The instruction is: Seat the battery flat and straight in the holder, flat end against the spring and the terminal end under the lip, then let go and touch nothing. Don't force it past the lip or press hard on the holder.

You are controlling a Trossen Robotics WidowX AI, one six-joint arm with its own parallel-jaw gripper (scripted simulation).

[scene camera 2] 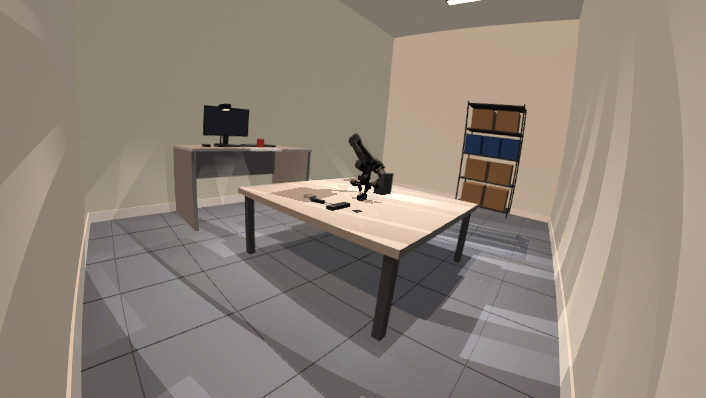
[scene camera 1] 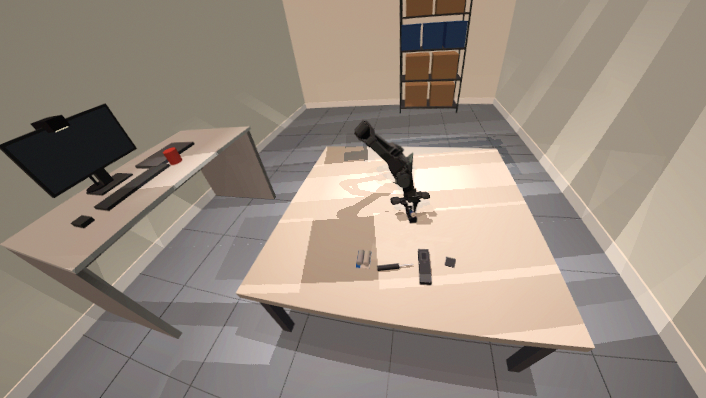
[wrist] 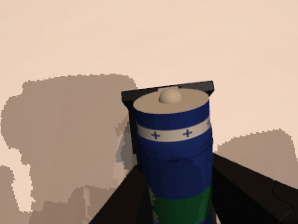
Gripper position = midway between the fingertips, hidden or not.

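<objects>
My gripper (wrist: 175, 169) is carrying a battery.
</objects>
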